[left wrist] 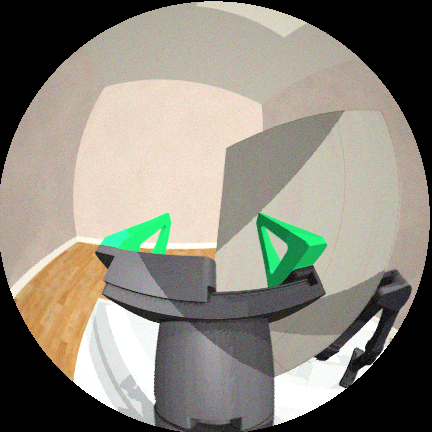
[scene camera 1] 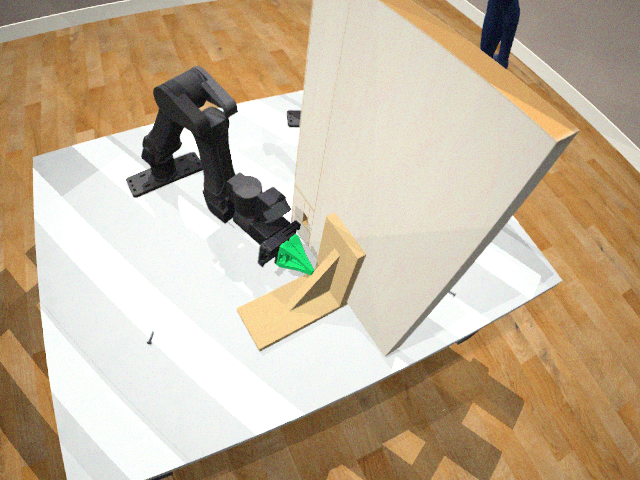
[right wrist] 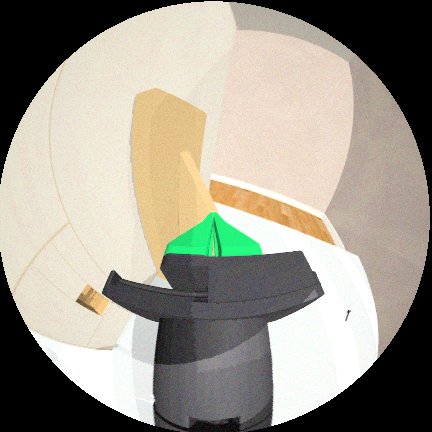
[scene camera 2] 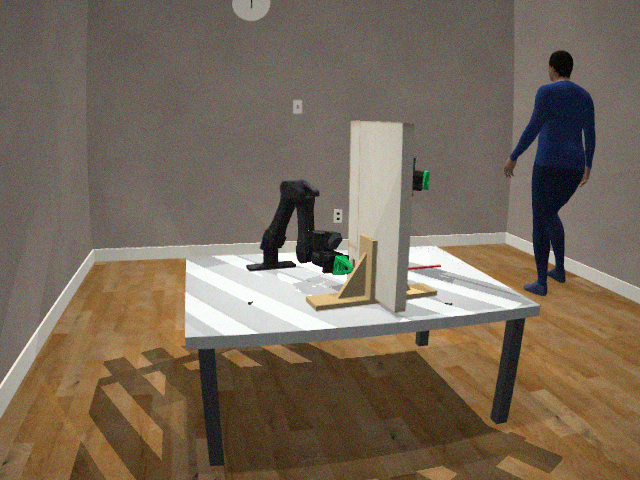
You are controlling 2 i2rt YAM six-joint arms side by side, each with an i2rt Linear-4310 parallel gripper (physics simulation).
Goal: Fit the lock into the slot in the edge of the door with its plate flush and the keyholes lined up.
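Frame: origin at the left arm's base, x left, y down, z back, level; millimetres.
Seen in the pictures: left gripper, between the fingertips: [left wrist: 213, 217]; right gripper, between the fingertips: [scene camera 1: 313, 272] [right wrist: 212, 216] [scene camera 2: 352, 270]; right arm's base, origin of its link: [scene camera 1: 165, 174] [scene camera 2: 271, 267].
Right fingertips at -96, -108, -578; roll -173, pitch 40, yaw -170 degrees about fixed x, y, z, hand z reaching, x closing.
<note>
Pixels of each thing's top centre, then the offset from my right fingertips to it, as dx, dy, dz. "*": a spot on its surface instead.
- pale door, centre of its top: [scene camera 1: 427, 22] [left wrist: 284, 129] [scene camera 2: 379, 121] +75, -495, +26
- small square keyhole opening, a spot on its surface: [right wrist: 92, 300] [scene camera 1: 311, 220] * +17, +40, +152
- bracket foot, a spot on its surface: [scene camera 2: 423, 291] * +253, +90, +66
- red rod, centre of its top: [scene camera 2: 422, 266] +288, +102, +429
The pale door [scene camera 1: 413, 155] [scene camera 2: 377, 180] [left wrist: 300, 245] [right wrist: 100, 100] stands upright on the table. A small square keyhole opening [scene camera 1: 305, 218] [right wrist: 92, 300] shows low in its face near the slotted edge. The lock cannot be made out in any view, and the slot in the door's edge is hidden. My right gripper [scene camera 1: 312, 273] [scene camera 2: 352, 266] [right wrist: 212, 216] is shut and empty, low beside the door, its tips close to the wooden bracket's triangular brace; contact is unclear. My left gripper [scene camera 2: 425, 180] [left wrist: 213, 217] is open and empty, high on the door's other side.
A wooden bracket [scene camera 1: 279, 315] [scene camera 2: 336, 300] [right wrist: 165, 130] supports the door; another bracket foot [scene camera 2: 423, 291] shows on the far side. Screws [scene camera 1: 149, 338] [scene camera 1: 452, 293] [scene camera 2: 250, 302] lie on the table. A red rod [scene camera 2: 423, 267] lies right of the door. A person [scene camera 2: 563, 134] stands behind.
</note>
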